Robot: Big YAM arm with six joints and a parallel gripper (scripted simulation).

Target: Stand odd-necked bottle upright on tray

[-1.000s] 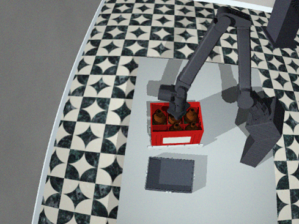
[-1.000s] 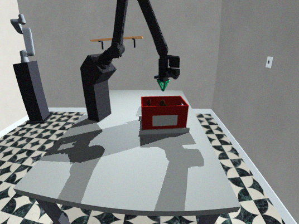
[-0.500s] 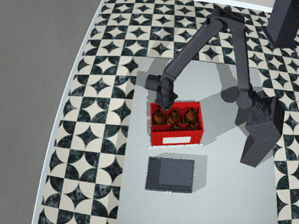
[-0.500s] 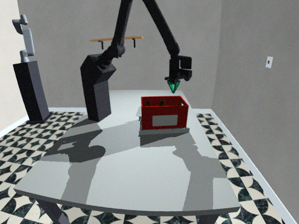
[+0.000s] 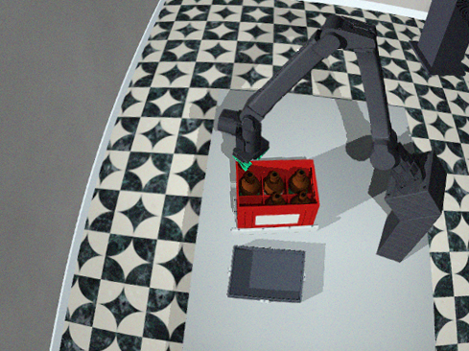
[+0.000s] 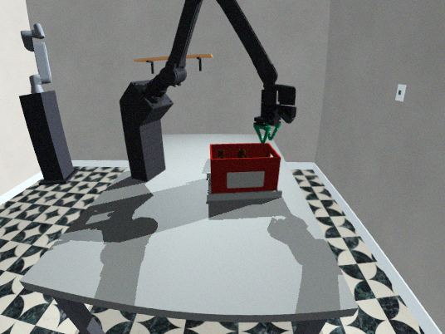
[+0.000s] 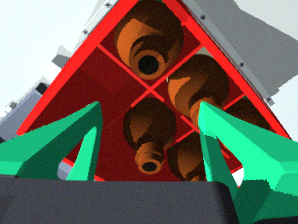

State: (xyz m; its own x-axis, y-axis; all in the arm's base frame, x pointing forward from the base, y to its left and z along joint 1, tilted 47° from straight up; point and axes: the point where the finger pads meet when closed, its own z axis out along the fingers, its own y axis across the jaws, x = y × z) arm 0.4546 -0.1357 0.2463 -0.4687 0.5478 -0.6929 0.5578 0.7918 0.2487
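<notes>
The glass bottle is 15 cm below my hand, 8 cm behind it and 1 cm to the left of it. Also, from my hand: crate (15 cm below, 8 cm behind, 5 cm to the left); dark grey tray (32 cm to the left, 22 cm below, 2 cm behind).
</notes>
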